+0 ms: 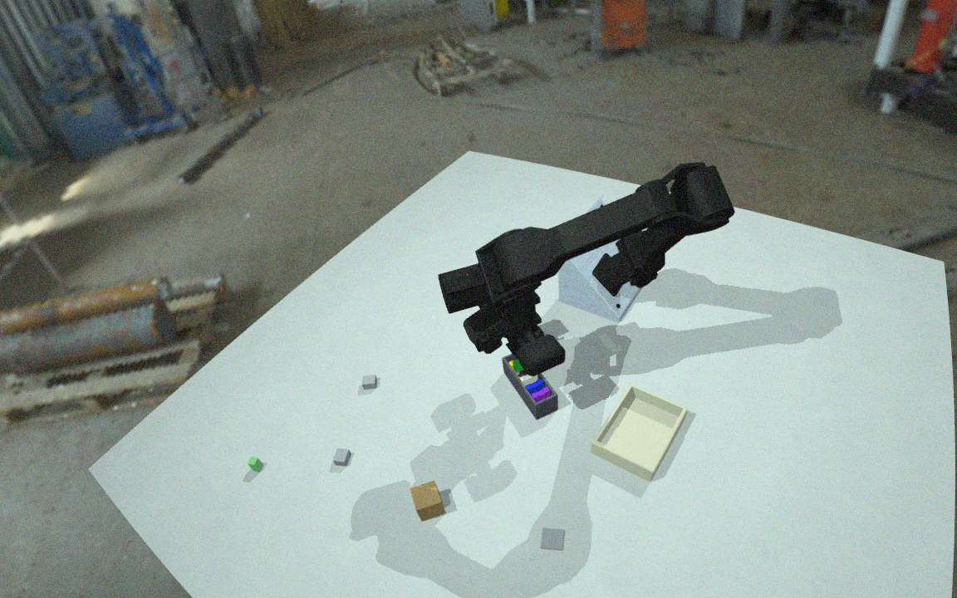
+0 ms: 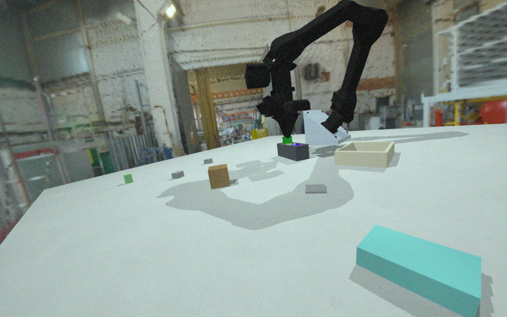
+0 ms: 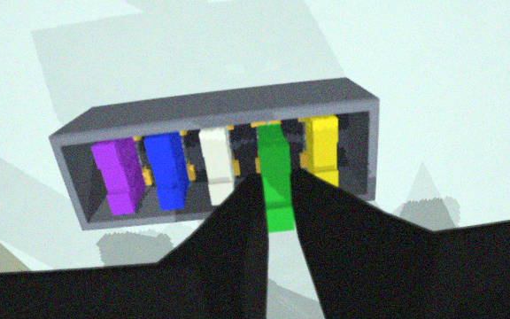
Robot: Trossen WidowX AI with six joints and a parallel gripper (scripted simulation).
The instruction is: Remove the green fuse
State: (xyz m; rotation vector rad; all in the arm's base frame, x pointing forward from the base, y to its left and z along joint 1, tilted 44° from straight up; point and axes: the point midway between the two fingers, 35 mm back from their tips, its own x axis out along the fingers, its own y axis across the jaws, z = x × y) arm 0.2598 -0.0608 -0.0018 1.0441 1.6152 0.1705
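The white fuse is 30 mm below my gripper tip, 20 mm to the left of it and 10 mm ahead of it. Also, from my gripper tip: blue fuse: 30 mm to the left, 30 mm below, 20 mm ahead; yellow fuse: 30 mm below, 20 mm to the right, 10 mm behind; green fuse: 10 mm below.
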